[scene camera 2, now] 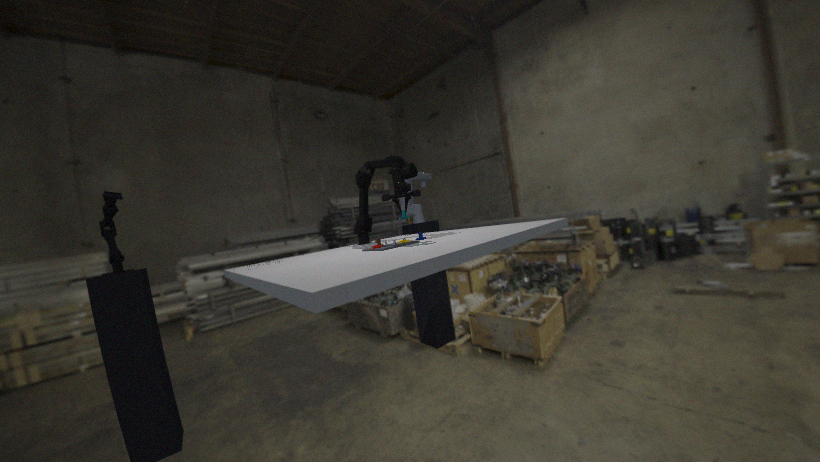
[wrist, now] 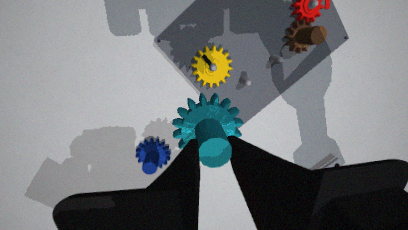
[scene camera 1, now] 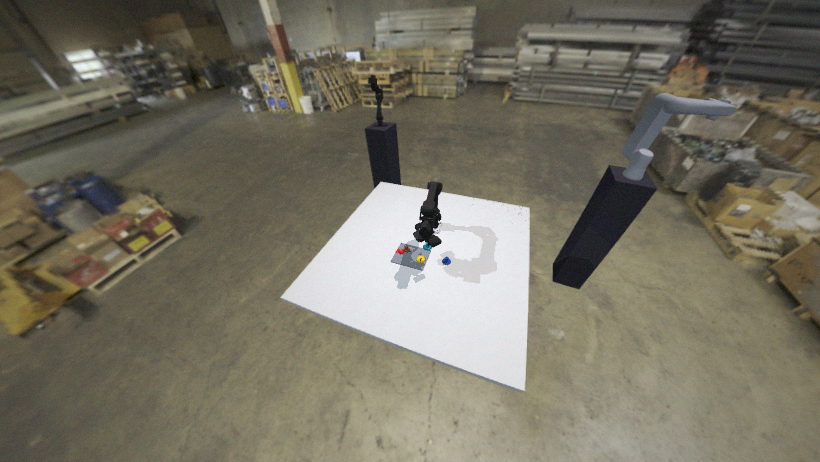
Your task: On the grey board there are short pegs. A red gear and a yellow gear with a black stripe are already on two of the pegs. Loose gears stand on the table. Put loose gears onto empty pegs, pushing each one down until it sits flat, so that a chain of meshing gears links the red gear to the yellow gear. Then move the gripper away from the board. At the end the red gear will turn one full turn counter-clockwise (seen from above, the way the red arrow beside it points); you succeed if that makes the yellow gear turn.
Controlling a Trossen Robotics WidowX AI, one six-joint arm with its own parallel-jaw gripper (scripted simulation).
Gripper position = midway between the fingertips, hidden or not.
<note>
The gripper (wrist: 212,143) carries a teal gear (wrist: 209,122). Also in view: a blue gear (wrist: 152,154) and a brown gear (wrist: 301,35).
</note>
